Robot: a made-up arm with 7 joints. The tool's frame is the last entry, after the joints.
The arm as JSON. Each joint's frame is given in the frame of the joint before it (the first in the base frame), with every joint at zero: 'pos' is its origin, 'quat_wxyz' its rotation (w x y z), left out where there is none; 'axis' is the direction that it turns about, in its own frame. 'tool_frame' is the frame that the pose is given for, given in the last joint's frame.
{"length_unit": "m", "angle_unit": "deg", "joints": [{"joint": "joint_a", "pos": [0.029, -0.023, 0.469], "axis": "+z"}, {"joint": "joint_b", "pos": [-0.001, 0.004, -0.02], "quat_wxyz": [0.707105, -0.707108, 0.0, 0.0], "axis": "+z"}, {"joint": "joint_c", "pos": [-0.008, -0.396, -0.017], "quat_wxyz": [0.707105, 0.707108, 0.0, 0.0], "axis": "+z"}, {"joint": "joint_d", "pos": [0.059, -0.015, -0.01], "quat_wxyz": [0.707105, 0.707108, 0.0, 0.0], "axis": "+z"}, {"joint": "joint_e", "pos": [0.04, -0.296, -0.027], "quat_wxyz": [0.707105, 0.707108, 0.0, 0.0], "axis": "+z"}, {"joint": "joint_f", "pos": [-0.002, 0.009, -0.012], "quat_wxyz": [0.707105, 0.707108, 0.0, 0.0], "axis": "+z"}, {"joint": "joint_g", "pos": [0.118, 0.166, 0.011], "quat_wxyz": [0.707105, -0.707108, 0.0, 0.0], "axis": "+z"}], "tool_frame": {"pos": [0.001, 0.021, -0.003], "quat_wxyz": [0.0, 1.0, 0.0, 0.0]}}
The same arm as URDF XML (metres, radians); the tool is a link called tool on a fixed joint. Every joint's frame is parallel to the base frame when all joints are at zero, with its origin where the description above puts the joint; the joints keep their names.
<robot name="arm">
  <joint name="joint_a" type="continuous">
    <parent link="base"/>
    <child link="link1"/>
    <origin xyz="0.029 -0.023 0.469" rpy="0 0 0"/>
    <axis xyz="0 0 1"/>
  </joint>
  <joint name="joint_b" type="continuous">
    <parent link="link1"/>
    <child link="link2"/>
    <origin xyz="-0.001 0.004 -0.02" rpy="0 0 0"/>
    <axis xyz="0 1 0"/>
  </joint>
  <joint name="joint_c" type="continuous">
    <parent link="link2"/>
    <child link="link3"/>
    <origin xyz="-0.008 -0.017 0.396" rpy="0 0 0"/>
    <axis xyz="0 0 1"/>
  </joint>
  <joint name="joint_d" type="continuous">
    <parent link="link3"/>
    <child link="link4"/>
    <origin xyz="0.059 -0.015 -0.01" rpy="0 0 0"/>
    <axis xyz="0 -1 0"/>
  </joint>
  <joint name="joint_e" type="continuous">
    <parent link="link4"/>
    <child link="link5"/>
    <origin xyz="0.04 0.027 -0.296" rpy="0 0 0"/>
    <axis xyz="0 0 -1"/>
  </joint>
  <joint name="joint_f" type="continuous">
    <parent link="link5"/>
    <child link="link6"/>
    <origin xyz="-0.002 -0.009 0.012" rpy="0 0 0"/>
    <axis xyz="0 1 0"/>
  </joint>
  <joint name="joint_g" type="continuous">
    <parent link="link6"/>
    <child link="link7"/>
    <origin xyz="0.118 0.011 -0.166" rpy="0 0 0"/>
    <axis xyz="0 0 -1"/>
  </joint>
  <joint name="tool_fixed" type="fixed">
    <parent link="link7"/>
    <child link="tool"/>
    <origin xyz="0.001 -0.021 0.003" rpy="0 0 0"/>
  </joint>
  <link name="base"/>
  <link name="link1"/>
  <link name="link2"/>
  <link name="link3"/>
  <link name="link4"/>
  <link name="link5"/>
  <link name="link6"/>
  <link name="link7"/>
  <link name="tool"/>
</robot>

